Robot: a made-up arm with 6 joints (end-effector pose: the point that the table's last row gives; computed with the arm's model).
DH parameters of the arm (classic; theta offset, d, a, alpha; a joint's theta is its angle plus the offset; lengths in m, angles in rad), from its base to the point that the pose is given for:
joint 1: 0 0.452 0.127 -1.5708
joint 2: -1.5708 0 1.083 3.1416
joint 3: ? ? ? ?
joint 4: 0 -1.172 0 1.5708
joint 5: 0 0 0 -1.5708
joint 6: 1.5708 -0.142 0 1.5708
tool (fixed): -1.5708 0 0 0
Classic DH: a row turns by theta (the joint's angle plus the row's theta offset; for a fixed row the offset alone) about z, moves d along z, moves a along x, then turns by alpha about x.
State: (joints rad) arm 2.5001 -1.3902 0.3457 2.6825 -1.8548 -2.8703
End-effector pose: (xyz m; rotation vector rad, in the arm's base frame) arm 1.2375 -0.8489 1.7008 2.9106 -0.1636 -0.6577
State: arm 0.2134 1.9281 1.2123 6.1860 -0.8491 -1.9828
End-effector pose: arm 2.1444 0.4753 -0.6428 1.4478 1.1393 -1.3791
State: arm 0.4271 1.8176 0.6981 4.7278 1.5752 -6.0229
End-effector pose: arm 1.8083 0.6670 -0.7532 0.1641 -0.1175 -1.1271
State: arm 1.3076 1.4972 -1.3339 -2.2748 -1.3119 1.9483
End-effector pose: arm -0.0588 0.1841 -0.1678 -0.0371 2.3112 0.5781
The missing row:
joint 3: 0 0 0.258 -1.5708
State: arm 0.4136 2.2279 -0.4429 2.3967 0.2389 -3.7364
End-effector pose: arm -0.0798 -0.0101 -1.0116 -0.0335 2.2494 -1.6074
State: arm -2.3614 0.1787 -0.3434 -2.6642 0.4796 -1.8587
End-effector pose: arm -1.1188 -1.0648 1.0436 0.1889 1.9325 -0.9642
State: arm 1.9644 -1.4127 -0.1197 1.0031 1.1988 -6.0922
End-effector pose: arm 0.2511 -0.8956 1.8895 1.1264 -2.4358 0.3805
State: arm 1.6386 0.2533 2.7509 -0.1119 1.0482 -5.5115
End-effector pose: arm 0.0695 -0.8210 1.9425 2.1827 -1.5847 -1.0241
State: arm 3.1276 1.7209 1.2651 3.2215 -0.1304 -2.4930
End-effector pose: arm -2.4980 0.0335 -0.0396 0.4618 1.0601 -2.8001
